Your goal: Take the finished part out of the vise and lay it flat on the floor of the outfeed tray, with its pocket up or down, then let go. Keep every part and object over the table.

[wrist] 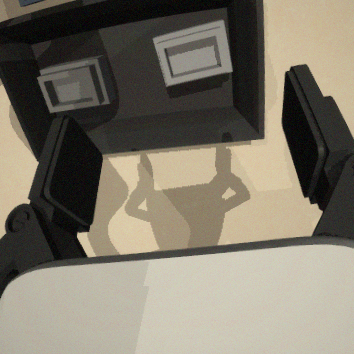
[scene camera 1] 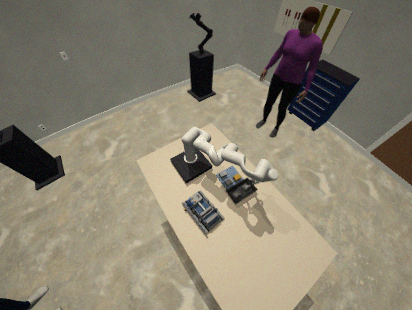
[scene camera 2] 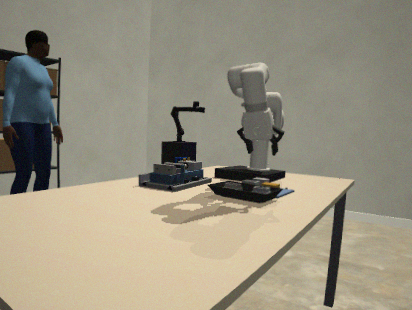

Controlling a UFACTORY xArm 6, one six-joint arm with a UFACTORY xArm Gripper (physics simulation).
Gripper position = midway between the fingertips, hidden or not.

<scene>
I see my gripper (scene camera 2: pixel 262 153).
My gripper is seen too in the wrist view (wrist: pixel 178 115).
</scene>
